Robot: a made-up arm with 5 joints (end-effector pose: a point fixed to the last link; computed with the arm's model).
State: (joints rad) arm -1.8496 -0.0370 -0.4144 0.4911 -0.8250
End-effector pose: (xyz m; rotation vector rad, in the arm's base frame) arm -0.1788 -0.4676 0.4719 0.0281 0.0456 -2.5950
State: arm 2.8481 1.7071 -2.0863 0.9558 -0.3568
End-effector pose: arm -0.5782 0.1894 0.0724 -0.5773 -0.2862 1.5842
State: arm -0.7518 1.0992 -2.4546 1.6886 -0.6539
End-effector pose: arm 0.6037 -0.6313 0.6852 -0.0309 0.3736 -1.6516
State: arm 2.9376 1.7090 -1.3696 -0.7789 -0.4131
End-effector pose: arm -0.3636 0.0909 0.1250 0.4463 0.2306 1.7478
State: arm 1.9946 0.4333 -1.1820 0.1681 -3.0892
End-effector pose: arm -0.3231 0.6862 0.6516 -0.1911 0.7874 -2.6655
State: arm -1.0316 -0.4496 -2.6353 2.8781 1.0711
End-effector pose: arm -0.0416 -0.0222 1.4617 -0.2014 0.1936 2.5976
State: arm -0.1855 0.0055 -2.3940 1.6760 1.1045
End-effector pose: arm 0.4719 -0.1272 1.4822 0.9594 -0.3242 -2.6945
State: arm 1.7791 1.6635 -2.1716 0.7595 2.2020
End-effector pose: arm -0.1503 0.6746 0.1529 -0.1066 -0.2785 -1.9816
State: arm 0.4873 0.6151 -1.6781 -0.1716 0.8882
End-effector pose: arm 0.7457 0.3660 0.8867 1.4242 -0.1395 -1.6808
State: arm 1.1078 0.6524 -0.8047 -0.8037 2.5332
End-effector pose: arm 0.2338 0.4720 0.4944 0.7088 1.1941 -2.6734
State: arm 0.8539 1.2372 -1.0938 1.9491 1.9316
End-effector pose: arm 0.0587 0.0552 0.2495 -2.0743 -1.4416 -1.4174
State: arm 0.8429 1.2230 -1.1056 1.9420 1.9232
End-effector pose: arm 0.0694 0.0654 0.2480 -2.0645 -1.4053 -1.4559
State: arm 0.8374 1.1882 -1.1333 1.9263 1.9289
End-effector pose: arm 0.0939 0.0918 0.2466 -2.0085 -1.3675 -1.5471
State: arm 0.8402 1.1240 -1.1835 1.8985 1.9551
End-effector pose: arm 0.1381 0.1421 0.2506 -1.8835 -1.3228 -1.7090
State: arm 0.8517 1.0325 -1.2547 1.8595 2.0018
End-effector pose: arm 0.1991 0.2162 0.2706 -1.6879 -1.2603 -1.9275
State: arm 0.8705 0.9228 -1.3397 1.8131 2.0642
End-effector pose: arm 0.2663 0.3061 0.3171 -1.4388 -1.1681 -2.1697
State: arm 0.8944 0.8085 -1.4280 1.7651 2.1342
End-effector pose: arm 0.3256 0.3971 0.3910 -1.1690 -1.0439 -2.3969
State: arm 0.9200 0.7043 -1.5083 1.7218 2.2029
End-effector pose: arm 0.3663 0.4741 0.4792 -0.9192 -0.9022 -2.5800
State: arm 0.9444 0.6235 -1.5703 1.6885 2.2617
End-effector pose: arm 0.3864 0.5284 0.5598 -0.7252 -0.7736 -2.7050
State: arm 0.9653 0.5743 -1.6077 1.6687 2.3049
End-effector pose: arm 0.3908 0.5600 0.6133 -0.6062 -0.6896 -2.7740
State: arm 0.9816 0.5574 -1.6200 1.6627 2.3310
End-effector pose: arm 0.3859 0.5737 0.6320 -0.5610 -0.6662 -2.7977
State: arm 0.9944 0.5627 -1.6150 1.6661 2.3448
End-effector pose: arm 0.3766 0.5763 0.6253 -0.5645 -0.6888 -2.7930
